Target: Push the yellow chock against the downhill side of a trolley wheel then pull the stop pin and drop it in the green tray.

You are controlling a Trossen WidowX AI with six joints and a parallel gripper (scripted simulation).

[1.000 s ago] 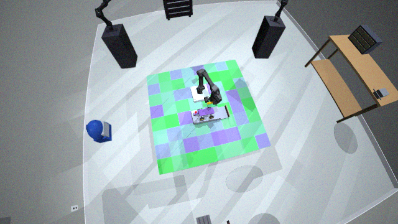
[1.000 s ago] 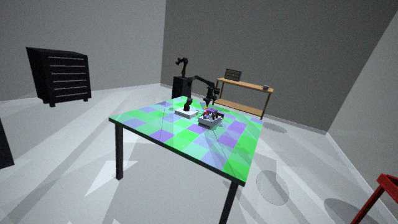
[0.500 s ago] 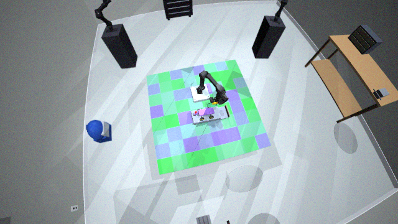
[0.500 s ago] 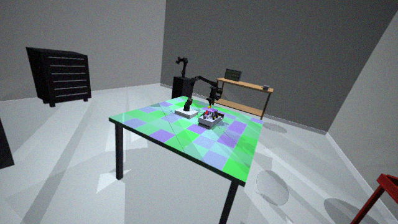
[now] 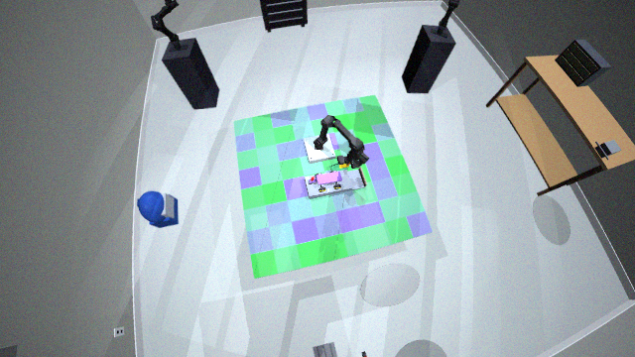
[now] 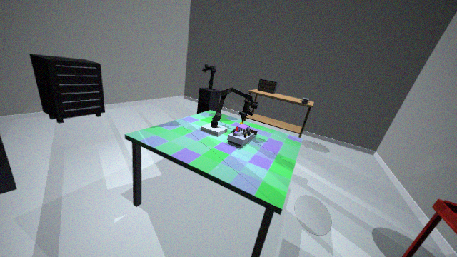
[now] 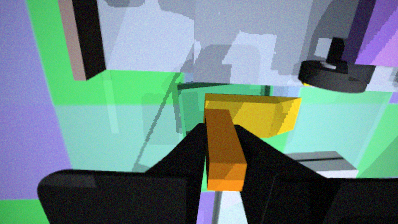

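Right now the stop pin is 100 mm ahead of my gripper tip, 260 mm to the right of it and 20 mm below it. From my gripper tip the other things lie so: brown block (50 mm ahead, 120 mm to the left, 120 mm below); then purple trolley (100 mm ahead, 150 mm to the right, 40 mm below); then yellow chock (20 mm to the right).
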